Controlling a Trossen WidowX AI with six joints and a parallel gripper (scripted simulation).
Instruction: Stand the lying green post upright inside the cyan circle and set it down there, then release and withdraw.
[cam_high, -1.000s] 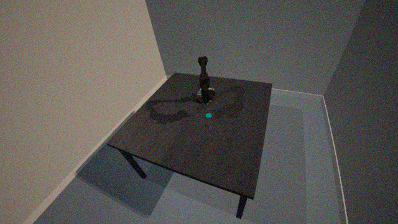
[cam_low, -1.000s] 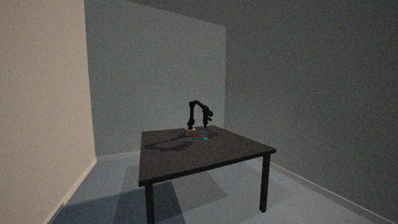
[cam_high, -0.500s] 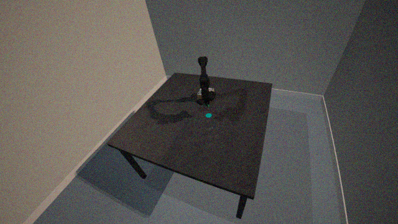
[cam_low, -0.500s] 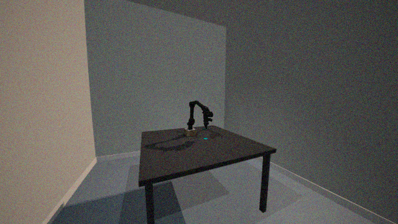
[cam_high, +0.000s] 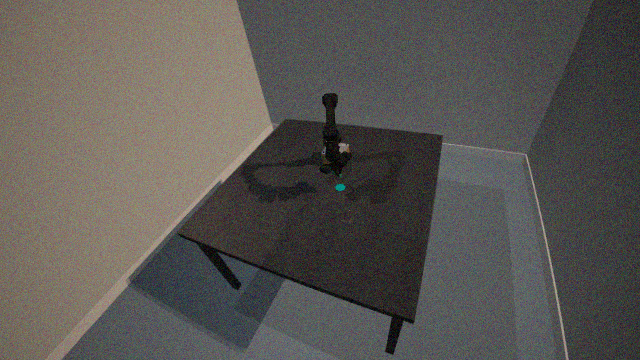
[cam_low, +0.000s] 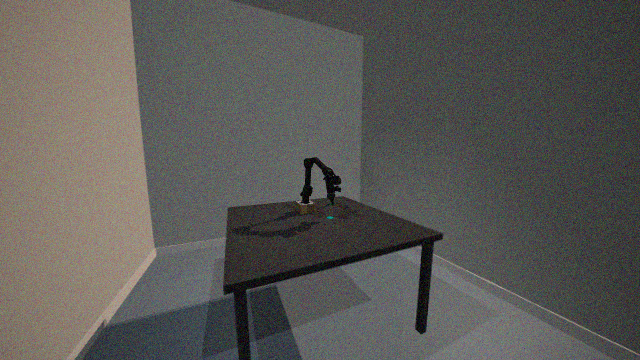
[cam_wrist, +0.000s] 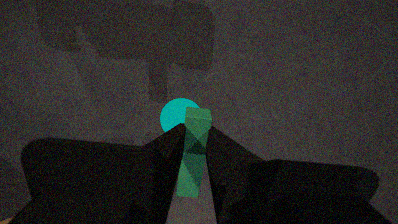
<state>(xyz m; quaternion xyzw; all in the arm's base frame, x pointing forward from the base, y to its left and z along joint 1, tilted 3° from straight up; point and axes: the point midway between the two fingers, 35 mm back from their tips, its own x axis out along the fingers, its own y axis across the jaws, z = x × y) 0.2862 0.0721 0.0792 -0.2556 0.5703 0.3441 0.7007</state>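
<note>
My gripper tip is 120 mm above the circle, 30 mm past it and 10 mm to the left of it. Round my gripper tip: green post 10 mm to the right, 10 mm behind.
</note>
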